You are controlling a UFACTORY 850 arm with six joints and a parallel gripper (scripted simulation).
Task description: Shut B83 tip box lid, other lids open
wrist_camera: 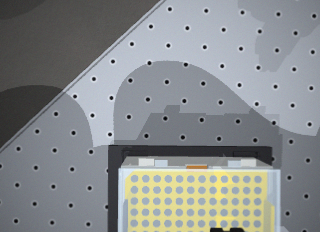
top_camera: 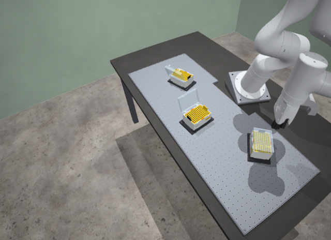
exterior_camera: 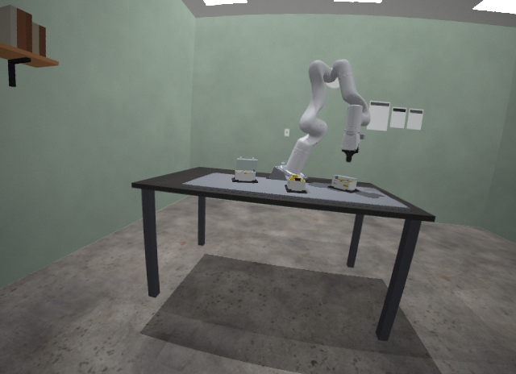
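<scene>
My gripper is now 14 cm above the tip box, 2 cm short of it and 1 cm to the left of it.
</scene>
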